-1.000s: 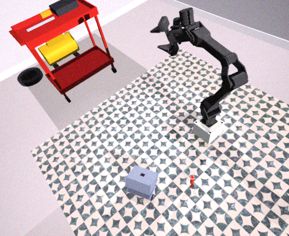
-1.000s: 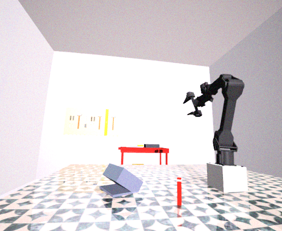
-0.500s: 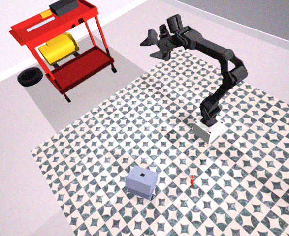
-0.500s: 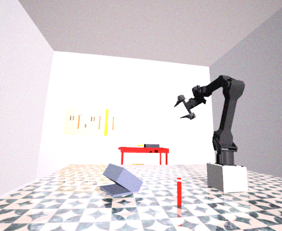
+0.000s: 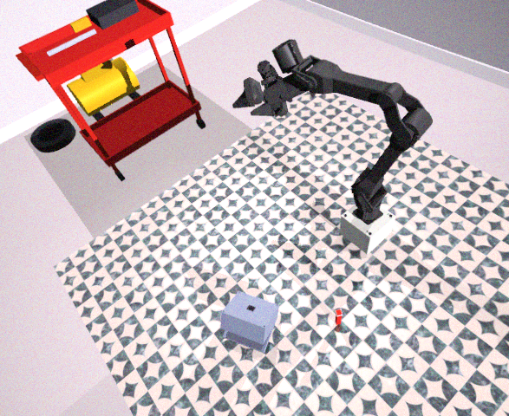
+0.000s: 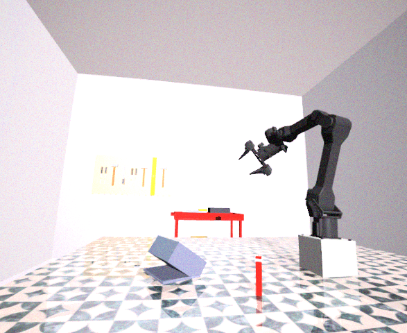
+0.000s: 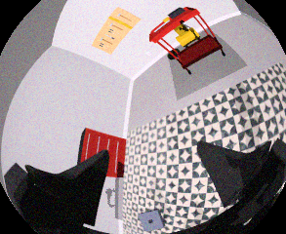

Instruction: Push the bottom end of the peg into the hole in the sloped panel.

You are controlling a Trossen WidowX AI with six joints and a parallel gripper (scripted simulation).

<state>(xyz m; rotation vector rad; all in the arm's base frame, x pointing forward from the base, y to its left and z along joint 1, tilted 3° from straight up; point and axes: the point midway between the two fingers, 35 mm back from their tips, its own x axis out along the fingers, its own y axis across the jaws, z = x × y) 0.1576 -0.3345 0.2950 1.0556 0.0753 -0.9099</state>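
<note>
Now: gripper tip 530 mm to the right of the red peg, 320 mm above it and 110 mm short of it. From my gripper tip the other things lie so: sloped panel: 380 mm to the left, 340 mm below, 300 mm ahead.
</note>
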